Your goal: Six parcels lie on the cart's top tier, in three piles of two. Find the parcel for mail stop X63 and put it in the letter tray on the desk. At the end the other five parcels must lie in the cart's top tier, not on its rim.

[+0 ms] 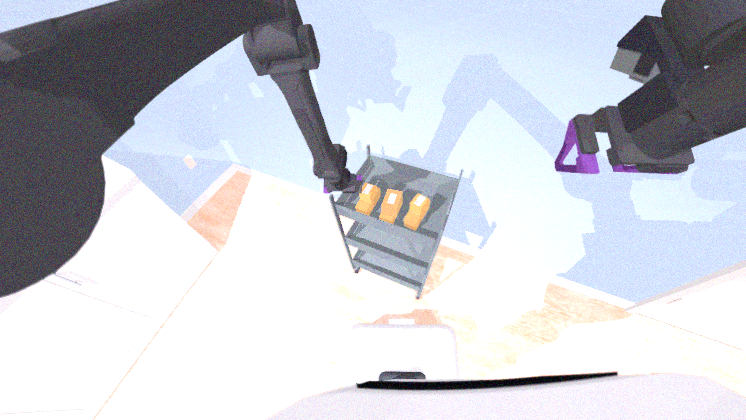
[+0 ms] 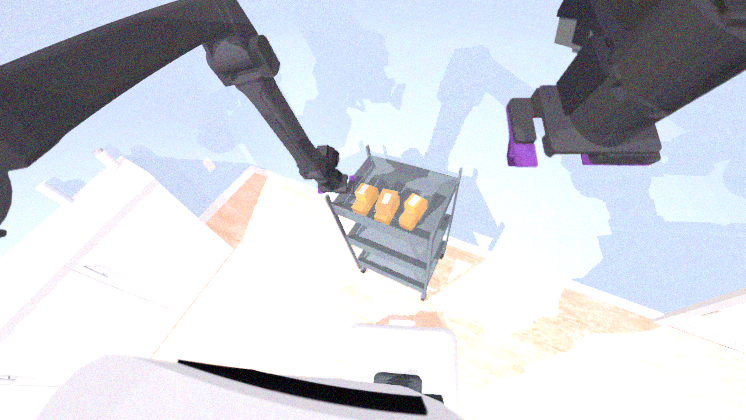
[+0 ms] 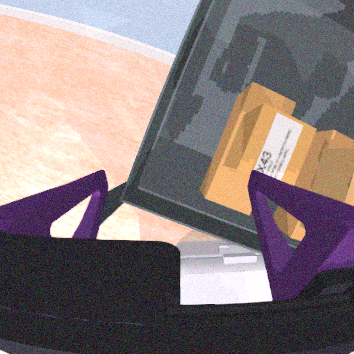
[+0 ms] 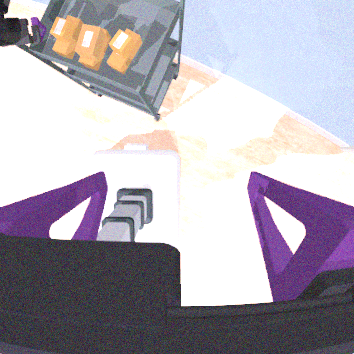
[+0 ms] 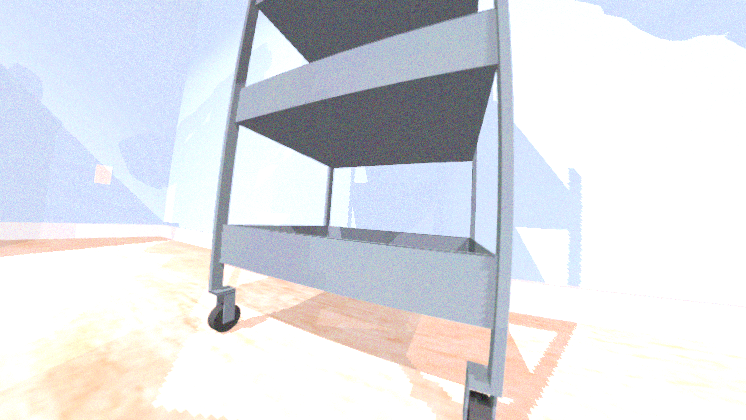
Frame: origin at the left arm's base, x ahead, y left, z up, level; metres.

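Seen in the pictures: left gripper, fingertip midpoint: (image 1: 346,188) (image 2: 341,189) (image 3: 177,177) (image 4: 31,30); right gripper, fingertip midpoint: (image 1: 585,167) (image 2: 546,160) (image 4: 177,178).
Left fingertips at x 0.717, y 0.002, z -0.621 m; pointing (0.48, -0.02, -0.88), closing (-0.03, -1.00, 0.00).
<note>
Offsets run from my left fingertips to a thing's top centre. "spot": to the spot under its first point.
The grey cart (image 1: 386,250) (image 3: 175,212) (image 5: 365,276) carries orange-brown parcels in three piles on its top tier. The left pile's top parcel @[dx +0.019, dy -0.080, dz -0.024 m] (image 1: 369,194) (image 2: 366,193) (image 3: 280,145) (image 4: 63,27) has a white label reading X43; a lower parcel @[spot: dx -0.020, dy -0.044, dz -0.075 m] (image 3: 220,187) shows under it. The middle pile @[dx -0.031, dy -0.177, dz -0.024 m] (image 1: 391,203) (image 2: 386,203) (image 4: 92,45) and right pile @[dx -0.042, dy -0.282, dz -0.024 m] (image 1: 417,208) (image 2: 413,208) (image 4: 124,46) have labels too small to read. My left gripper (image 1: 342,184) (image 2: 336,185) (image 3: 177,177) is open at the cart's left rim, beside the left pile. My right gripper (image 1: 602,169) (image 2: 566,164) (image 4: 177,178) is open, far from the cart. The letter tray is not recognisable.
White furniture (image 1: 151,260) (image 2: 120,245) stands at the left, its surfaces washed out. My white base (image 1: 407,346) (image 2: 407,346) (image 4: 162,172) lies in front of the cart. Pale blue walls rise behind the cart. The cart's caster @[spot: dx -0.030, dy +0.039, dz -0.758 m] (image 5: 224,317) rests on the floor.
</note>
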